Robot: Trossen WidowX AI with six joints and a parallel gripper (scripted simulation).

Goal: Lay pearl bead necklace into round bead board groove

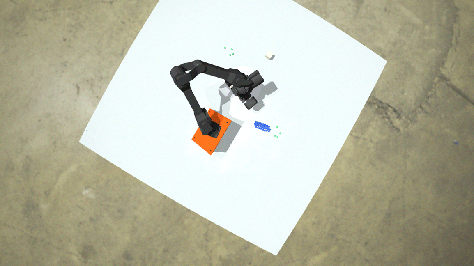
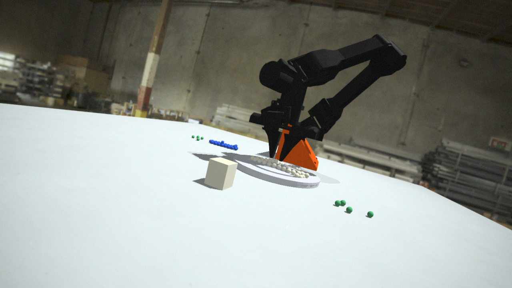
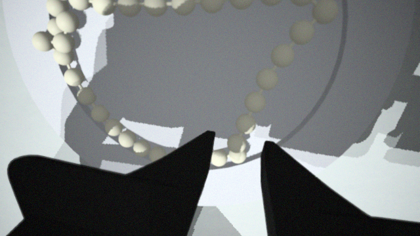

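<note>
Now: gripper tip 5 cm short of the round bead board, 1 cm to the right of it and 1 cm above it. Also, from my gripper tip: cream cube: 26 cm ahead, 6 cm to the right.
</note>
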